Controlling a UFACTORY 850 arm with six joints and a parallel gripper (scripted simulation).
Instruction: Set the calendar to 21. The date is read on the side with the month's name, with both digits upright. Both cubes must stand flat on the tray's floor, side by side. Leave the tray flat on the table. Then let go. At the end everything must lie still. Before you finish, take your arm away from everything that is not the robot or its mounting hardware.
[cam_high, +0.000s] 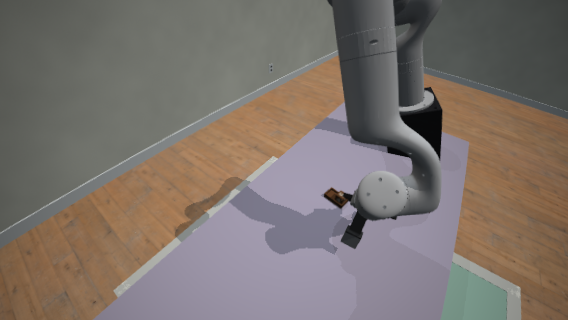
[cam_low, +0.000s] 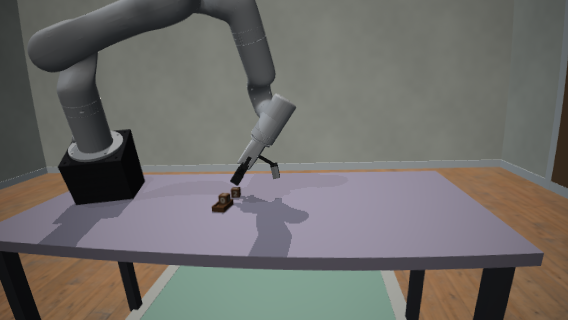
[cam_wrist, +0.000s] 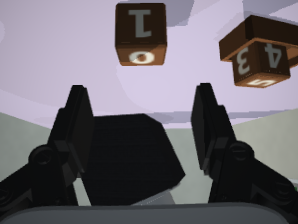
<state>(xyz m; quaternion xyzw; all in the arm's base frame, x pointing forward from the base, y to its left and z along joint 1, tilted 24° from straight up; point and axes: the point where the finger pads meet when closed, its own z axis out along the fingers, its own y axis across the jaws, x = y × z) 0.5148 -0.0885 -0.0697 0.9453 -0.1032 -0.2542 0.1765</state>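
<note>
Now: hand 10 mm past the brown cube and 60 mm above it. The rest, counted from my hand: digit cube 40 mm behind, 80 mm to the right, 50 mm below; brown tray 50 mm behind, 100 mm to the right, 60 mm below.
</note>
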